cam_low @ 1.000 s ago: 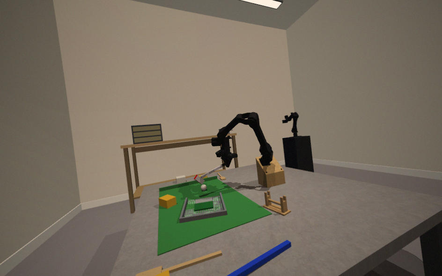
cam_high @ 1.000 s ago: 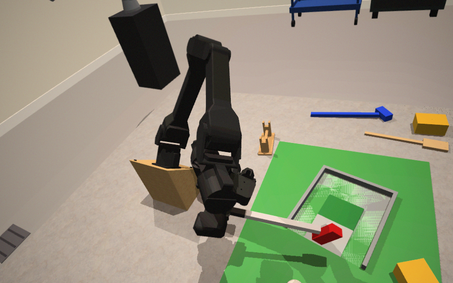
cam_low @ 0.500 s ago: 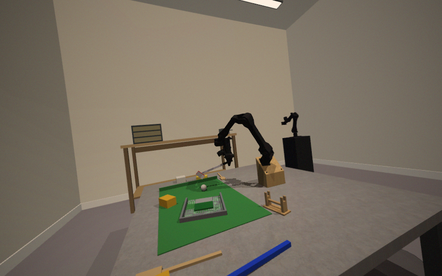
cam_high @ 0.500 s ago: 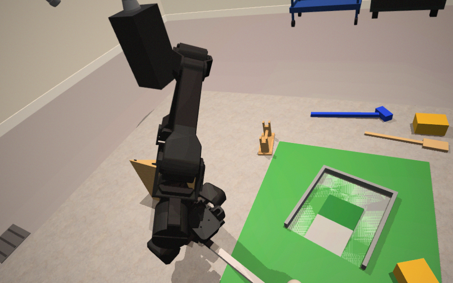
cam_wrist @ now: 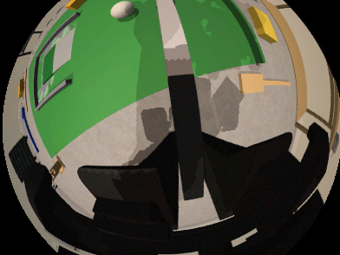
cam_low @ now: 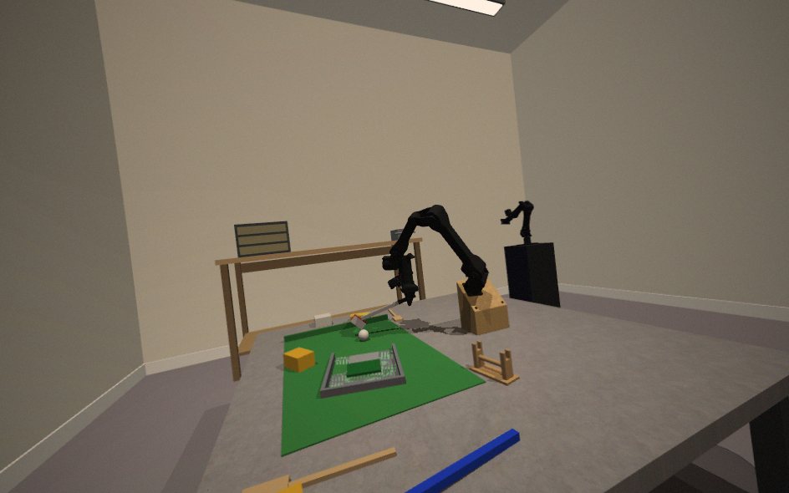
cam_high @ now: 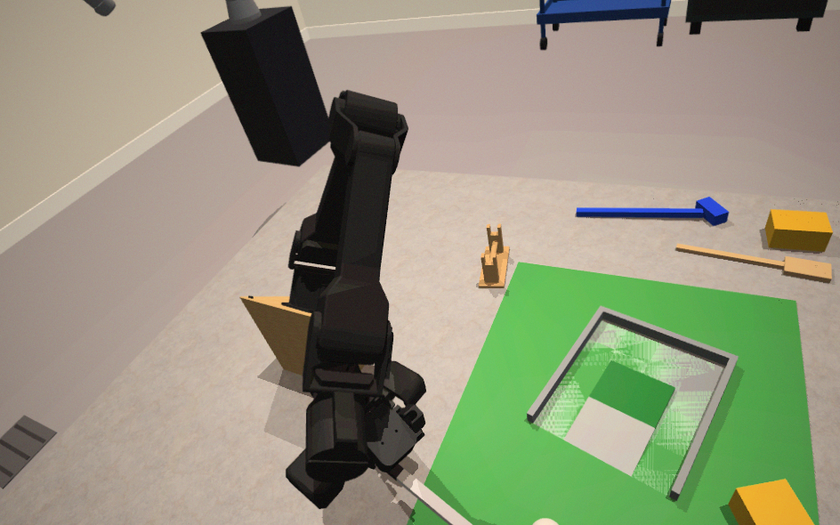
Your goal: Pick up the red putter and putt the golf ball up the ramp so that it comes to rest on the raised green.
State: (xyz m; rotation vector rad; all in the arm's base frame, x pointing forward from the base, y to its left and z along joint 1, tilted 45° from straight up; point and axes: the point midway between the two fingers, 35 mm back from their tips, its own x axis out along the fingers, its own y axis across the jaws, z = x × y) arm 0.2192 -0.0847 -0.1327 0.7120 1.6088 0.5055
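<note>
Right now the red putter is 120 mm ahead of my gripper tip and 10 mm to the right of it. Round my gripper tip: green mat: 260 mm ahead, 170 mm to the left, 100 mm below; then white golf ball: 220 mm ahead, 30 mm to the left, 80 mm below; then grey frame: 260 mm ahead, 310 mm to the left, 90 mm below.
</note>
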